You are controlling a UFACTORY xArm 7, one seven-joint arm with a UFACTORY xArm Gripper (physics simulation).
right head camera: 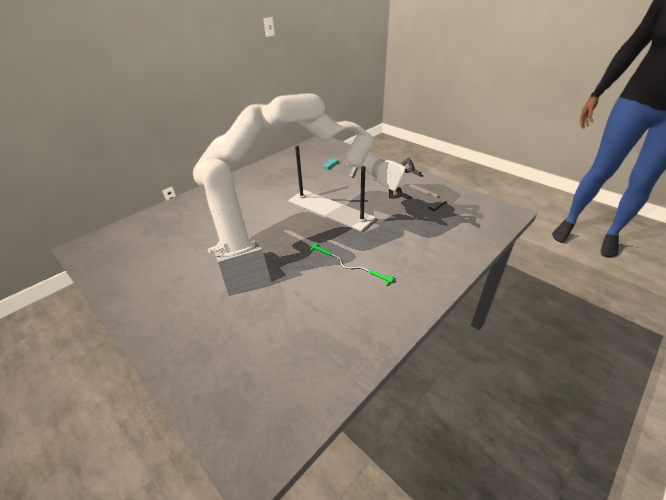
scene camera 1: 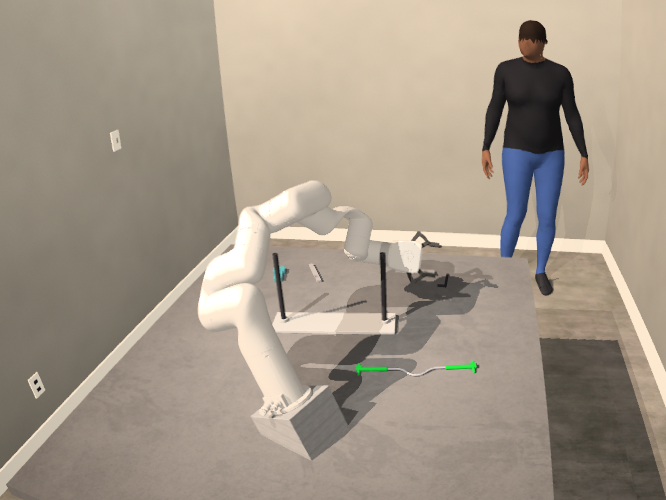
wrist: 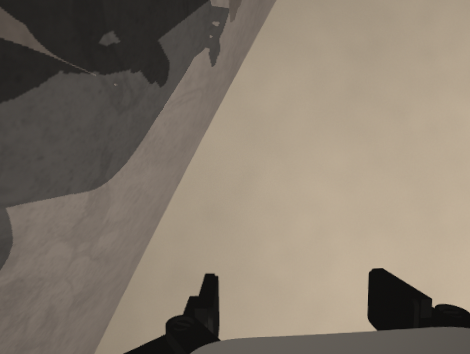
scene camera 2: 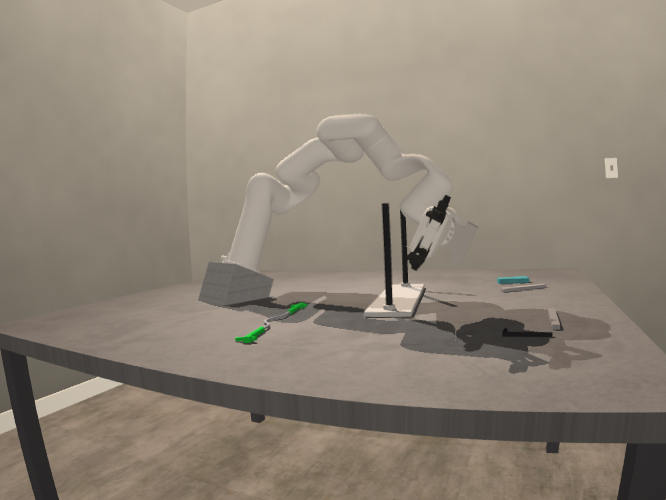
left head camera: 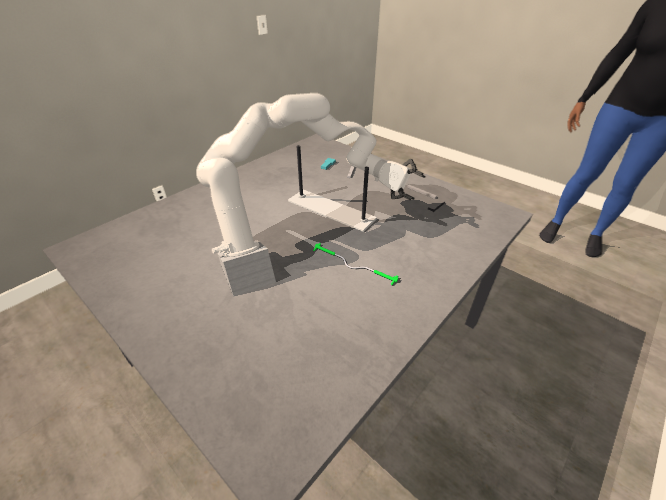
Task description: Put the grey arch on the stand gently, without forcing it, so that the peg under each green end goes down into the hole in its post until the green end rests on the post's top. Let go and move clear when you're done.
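Seen in the pictures: gripper, between the fingertips: (right head camera: 416, 187) (scene camera 1: 439, 260) (wrist: 294, 297) (scene camera 2: 423, 239) (left head camera: 418, 187); arm's base, origin of its link: (right head camera: 237, 250) (scene camera 1: 288, 401) (scene camera 2: 240, 270) (left head camera: 241, 250).
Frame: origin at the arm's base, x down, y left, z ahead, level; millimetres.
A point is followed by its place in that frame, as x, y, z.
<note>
The grey arch (left head camera: 349, 265) @[77, -244, 287] (right head camera: 344, 265) @[77, -242, 285] (scene camera 1: 415, 374) @[77, -243, 286] (scene camera 2: 277, 316) @[76, -212, 295], a thin bent rod with bright green ends, lies on the table between the robot's base and the table edge. The stand has a white base plate (left head camera: 333, 208) @[71, 72, 482] (scene camera 1: 333, 322) @[71, 80, 471] (scene camera 2: 400, 301) @[71, 11, 510] and two upright black posts; one post (left head camera: 365, 193) @[-64, -84, 513] (scene camera 1: 383, 285) @[-66, -79, 510] (scene camera 2: 386, 252) @[-61, -86, 518] is nearer the arm's wrist, the other post (left head camera: 299, 171) @[-59, 236, 428] (scene camera 1: 279, 285) @[-65, 235, 428] farther. My gripper (left head camera: 417, 186) @[-98, -225, 656] (right head camera: 415, 186) @[-98, -225, 656] (scene camera 1: 437, 259) @[-98, -225, 656] (scene camera 2: 428, 235) @[-98, -225, 656] (wrist: 294, 297) @[-98, -225, 656] is open and empty, raised beyond the stand, pointing sideways away from the arch. The post holes are too small to see.
A teal block (left head camera: 328, 163) @[68, 406, 735] (scene camera 2: 513, 279) @[71, 404, 743] and a light grey bar (scene camera 1: 315, 272) @[73, 282, 785] (scene camera 2: 523, 287) @[75, 279, 790] lie behind the stand. A black L-shaped piece (left head camera: 436, 206) @[75, -215, 840] (scene camera 2: 527, 334) @[78, -216, 856] and another grey bar (left head camera: 422, 191) @[73, -88, 894] (scene camera 2: 554, 318) @[73, -105, 901] lie near the gripper's shadow. A person (scene camera 1: 532, 107) stands beyond the table.
</note>
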